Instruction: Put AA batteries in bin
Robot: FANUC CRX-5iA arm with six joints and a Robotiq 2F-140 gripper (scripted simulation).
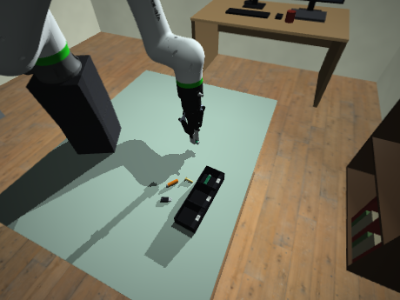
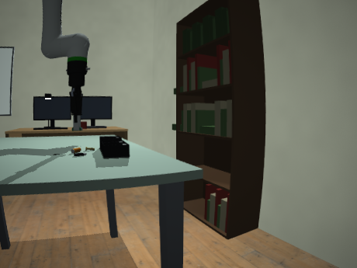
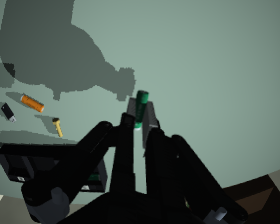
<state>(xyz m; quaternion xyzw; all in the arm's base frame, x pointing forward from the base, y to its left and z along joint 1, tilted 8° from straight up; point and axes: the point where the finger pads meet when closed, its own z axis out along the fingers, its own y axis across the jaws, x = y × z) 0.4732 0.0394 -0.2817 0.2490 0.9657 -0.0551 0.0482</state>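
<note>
Right now the small yellow piece is 2 cm ahead of my hand, 16 cm to the right of it and 10 cm below it. Also, from my hand: orange battery: 4 cm behind, 19 cm to the right, 10 cm below; then small dark piece: 4 cm behind, 27 cm to the right, 10 cm below.
</note>
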